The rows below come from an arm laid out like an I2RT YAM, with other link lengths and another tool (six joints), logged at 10 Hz.
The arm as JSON. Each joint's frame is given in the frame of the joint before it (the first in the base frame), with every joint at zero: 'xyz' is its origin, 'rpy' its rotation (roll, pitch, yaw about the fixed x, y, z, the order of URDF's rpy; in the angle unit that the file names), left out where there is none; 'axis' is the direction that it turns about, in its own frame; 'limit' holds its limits. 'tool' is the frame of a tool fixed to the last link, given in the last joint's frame.
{
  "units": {
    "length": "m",
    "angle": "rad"
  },
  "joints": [
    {
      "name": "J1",
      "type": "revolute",
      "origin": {
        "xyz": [
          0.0,
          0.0,
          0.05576
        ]
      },
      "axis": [
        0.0,
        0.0,
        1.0
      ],
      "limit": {
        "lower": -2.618,
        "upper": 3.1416
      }
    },
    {
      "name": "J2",
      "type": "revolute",
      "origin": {
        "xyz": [
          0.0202,
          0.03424,
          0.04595
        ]
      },
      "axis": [
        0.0,
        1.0,
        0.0
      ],
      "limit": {
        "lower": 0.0,
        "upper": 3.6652
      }
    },
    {
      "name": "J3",
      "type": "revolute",
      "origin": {
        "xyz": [
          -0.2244,
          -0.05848,
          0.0
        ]
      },
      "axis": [
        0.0,
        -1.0,
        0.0
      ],
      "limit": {
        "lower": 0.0,
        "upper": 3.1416
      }
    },
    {
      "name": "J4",
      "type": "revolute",
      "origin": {
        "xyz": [
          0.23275,
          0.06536,
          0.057
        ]
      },
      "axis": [
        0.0,
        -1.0,
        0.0
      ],
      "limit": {
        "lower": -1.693,
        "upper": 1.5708
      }
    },
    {
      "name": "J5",
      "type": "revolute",
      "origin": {
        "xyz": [
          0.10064,
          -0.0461,
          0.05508
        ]
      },
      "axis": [
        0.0,
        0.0,
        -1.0
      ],
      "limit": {
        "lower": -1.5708,
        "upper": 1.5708
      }
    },
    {
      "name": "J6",
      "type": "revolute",
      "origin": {
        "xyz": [
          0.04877,
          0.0,
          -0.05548
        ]
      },
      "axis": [
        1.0,
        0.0,
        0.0
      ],
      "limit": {
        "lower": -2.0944,
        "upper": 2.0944
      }
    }
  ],
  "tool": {
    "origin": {
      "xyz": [
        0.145,
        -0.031,
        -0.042
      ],
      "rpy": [
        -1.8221,
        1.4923,
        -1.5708
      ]
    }
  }
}
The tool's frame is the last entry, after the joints.
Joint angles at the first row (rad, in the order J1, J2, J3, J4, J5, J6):
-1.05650, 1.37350, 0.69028, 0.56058, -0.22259, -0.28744
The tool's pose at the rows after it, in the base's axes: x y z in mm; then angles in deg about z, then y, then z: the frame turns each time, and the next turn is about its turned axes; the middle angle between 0 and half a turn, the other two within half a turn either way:
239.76, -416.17, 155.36, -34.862, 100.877, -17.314
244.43, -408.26, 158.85, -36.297, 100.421, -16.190
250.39, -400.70, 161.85, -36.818, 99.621, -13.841
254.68, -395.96, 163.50, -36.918, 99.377, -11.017
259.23, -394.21, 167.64, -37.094, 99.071, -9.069
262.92, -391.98, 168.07, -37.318, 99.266, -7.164
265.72, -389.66, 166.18, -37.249, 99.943, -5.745
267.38, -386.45, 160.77, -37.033, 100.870, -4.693
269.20, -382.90, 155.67, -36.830, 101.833, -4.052
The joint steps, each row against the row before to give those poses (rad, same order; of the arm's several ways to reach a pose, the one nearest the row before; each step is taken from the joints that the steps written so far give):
0.03508, -0.03316, -0.01794, -0.00454, 0.05186, 0.00839
0.04425, -0.02824, -0.00610, -0.01794, 0.07020, 0.02899
0.03551, -0.02139, 0.00037, -0.01756, 0.04694, 0.04808
0.01943, -0.01372, 0.01566, -0.03703, 0.02402, 0.05072
0.01526, -0.00191, 0.02633, -0.03128, 0.01983, 0.03624
0.01450, 0.00039, 0.02136, -0.03241, 0.01983, 0.03357
0.00991, 0.00113, 0.01755, -0.03397, 0.00992, 0.02250
0.00802, -0.00002, 0.00341, -0.02364, 0.00535, 0.01489
0.01030, -0.00034, 0.00192, -0.02134, 0.00763, 0.00839

